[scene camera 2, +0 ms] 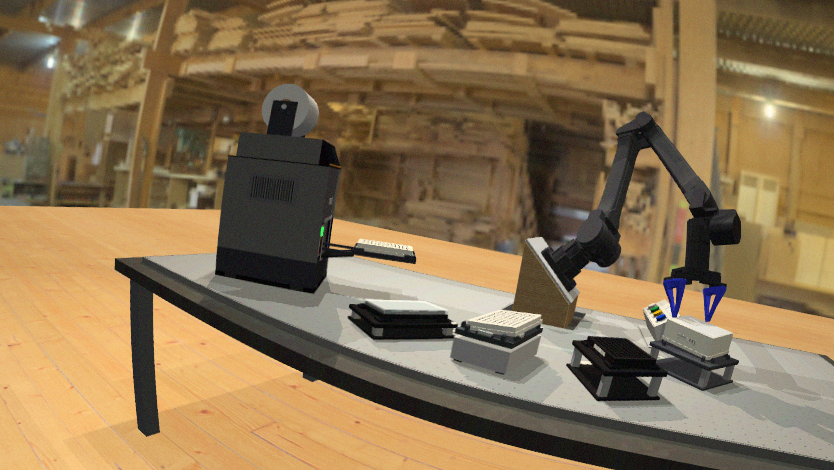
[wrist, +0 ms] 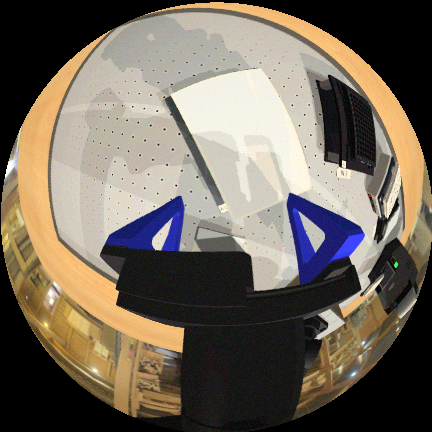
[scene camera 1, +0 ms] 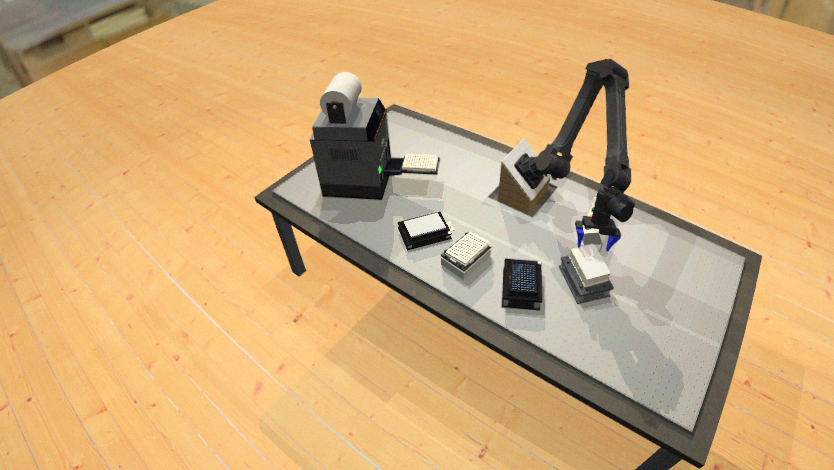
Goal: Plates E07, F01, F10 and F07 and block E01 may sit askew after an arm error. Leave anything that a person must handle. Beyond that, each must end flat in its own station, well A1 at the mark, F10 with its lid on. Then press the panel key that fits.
Scene:
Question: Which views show my gripper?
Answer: Scene camera 2, the wrist view and scene camera 1: all of them.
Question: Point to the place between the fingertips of my gripper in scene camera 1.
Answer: At 592, 249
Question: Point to a white plate with red wells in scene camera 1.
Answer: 471, 245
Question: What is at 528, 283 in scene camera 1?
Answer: A dark plate with blue wells.

